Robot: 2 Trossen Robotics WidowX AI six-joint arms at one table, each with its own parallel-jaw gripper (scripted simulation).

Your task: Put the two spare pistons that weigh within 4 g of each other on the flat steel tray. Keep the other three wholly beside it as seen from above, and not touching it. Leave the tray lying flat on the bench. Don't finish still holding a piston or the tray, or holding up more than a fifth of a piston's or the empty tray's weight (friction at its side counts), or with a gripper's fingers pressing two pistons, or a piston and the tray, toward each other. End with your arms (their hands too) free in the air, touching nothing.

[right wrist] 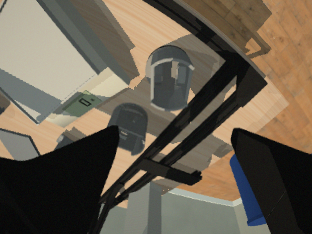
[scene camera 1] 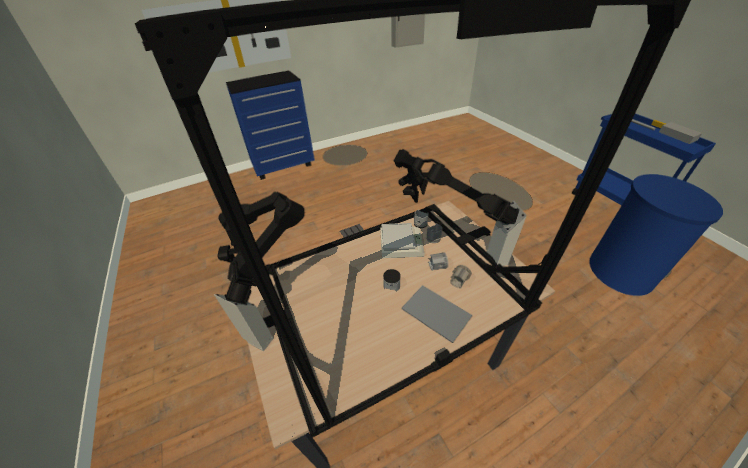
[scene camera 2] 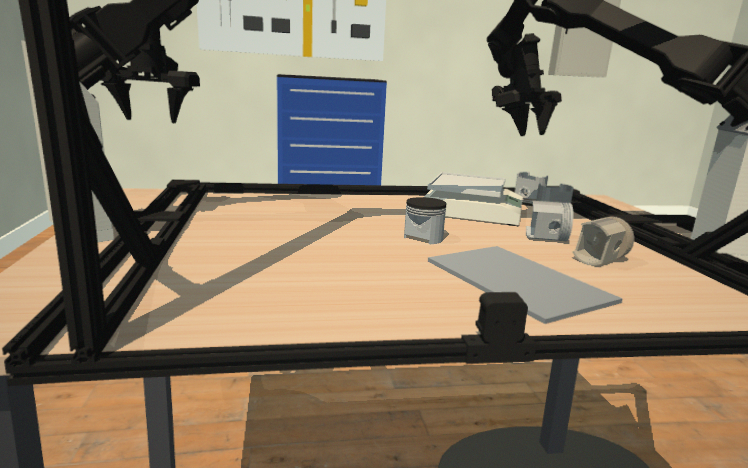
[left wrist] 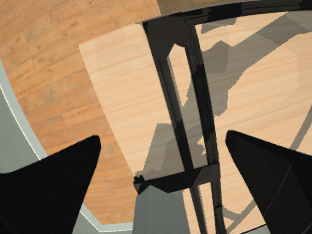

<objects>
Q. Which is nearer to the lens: the tan piston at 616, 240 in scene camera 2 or the flat grey steel tray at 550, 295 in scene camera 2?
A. The flat grey steel tray.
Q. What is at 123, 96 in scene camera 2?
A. My left gripper.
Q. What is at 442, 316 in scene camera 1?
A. A flat grey steel tray.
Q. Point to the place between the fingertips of my right gripper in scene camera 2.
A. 532, 135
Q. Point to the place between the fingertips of my right gripper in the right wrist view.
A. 176, 133
</objects>
